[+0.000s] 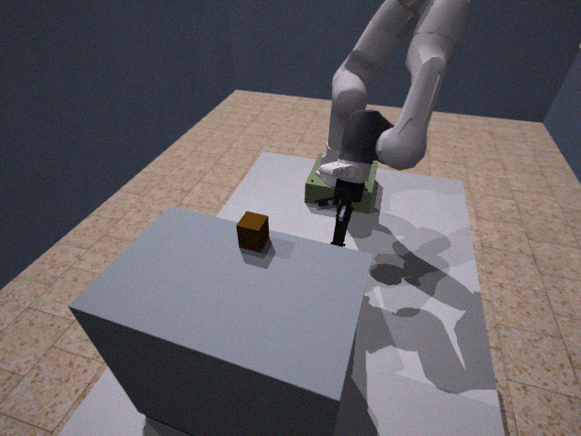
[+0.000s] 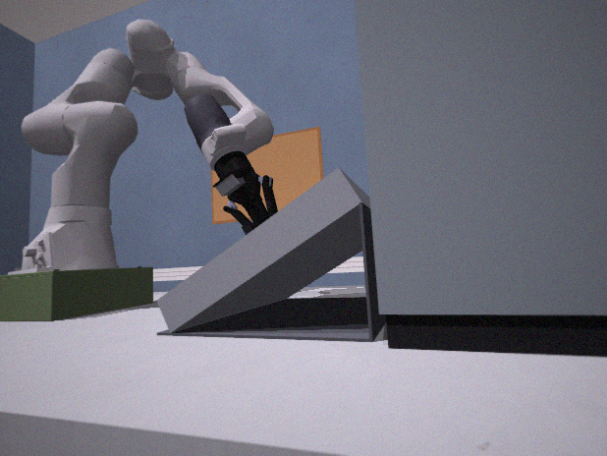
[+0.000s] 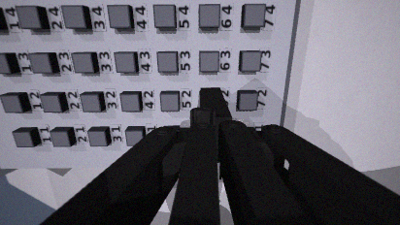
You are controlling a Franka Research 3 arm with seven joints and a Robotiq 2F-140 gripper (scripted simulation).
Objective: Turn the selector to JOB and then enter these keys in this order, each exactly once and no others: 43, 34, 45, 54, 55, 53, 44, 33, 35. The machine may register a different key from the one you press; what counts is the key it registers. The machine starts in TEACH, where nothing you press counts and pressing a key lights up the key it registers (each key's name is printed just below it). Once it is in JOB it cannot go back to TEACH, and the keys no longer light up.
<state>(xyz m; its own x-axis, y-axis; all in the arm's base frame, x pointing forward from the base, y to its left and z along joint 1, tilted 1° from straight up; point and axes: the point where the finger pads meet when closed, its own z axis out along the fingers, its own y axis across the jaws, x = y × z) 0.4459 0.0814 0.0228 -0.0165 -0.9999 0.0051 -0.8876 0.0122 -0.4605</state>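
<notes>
The key 62 is 4 cm below my hand and 2 cm ahead of it. Also, from my hand: key 73: 6 cm below, 3 cm to the right, 1 cm behind; key 72: 6 cm below, 1 cm behind; key 53: 5 cm ahead, 3 cm to the right, 2 cm below.
</notes>
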